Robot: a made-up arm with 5 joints.
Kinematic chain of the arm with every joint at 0, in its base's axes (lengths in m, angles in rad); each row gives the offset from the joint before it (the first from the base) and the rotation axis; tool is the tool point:
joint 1: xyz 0 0 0.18 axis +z
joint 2: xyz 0.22 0.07 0 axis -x
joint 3: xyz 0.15 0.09 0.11 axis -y
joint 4: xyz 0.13 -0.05 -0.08 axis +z
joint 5: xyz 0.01 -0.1 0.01 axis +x
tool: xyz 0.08 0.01 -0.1
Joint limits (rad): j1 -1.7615..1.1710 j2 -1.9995..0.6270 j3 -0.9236..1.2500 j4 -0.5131..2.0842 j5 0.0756..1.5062
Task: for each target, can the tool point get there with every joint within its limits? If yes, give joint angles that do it. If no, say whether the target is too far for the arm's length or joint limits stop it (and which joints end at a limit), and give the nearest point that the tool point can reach.
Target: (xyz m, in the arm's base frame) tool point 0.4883 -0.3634 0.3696
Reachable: yes | joints -1.0039 0.2092 1.0240 0.8988 1.0099
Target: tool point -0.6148 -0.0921 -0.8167
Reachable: no: too far | nearest point -0.2806 -0.4539 0.0572 | short by 1.003 m
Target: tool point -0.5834 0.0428 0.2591
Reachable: no: joint limits stop it (at a limit: joint 1, joint 3, joint 5) | nearest point -0.3180 -0.4472 0.2162 | short by 0.559 m
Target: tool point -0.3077 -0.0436 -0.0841
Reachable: no: joint limits stop it (at a limit: joint 1, joint 3, joint 5) | nearest point -0.1186 -0.3278 0.0898 | short by 0.383 m
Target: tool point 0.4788 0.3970 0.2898
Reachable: yes | joints 0.8720 -0.9659 1.0140 -0.1270 0.5201
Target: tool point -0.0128 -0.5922 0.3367
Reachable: yes | joints -1.4848 -1.3500 0.9280 1.4029 0.6663
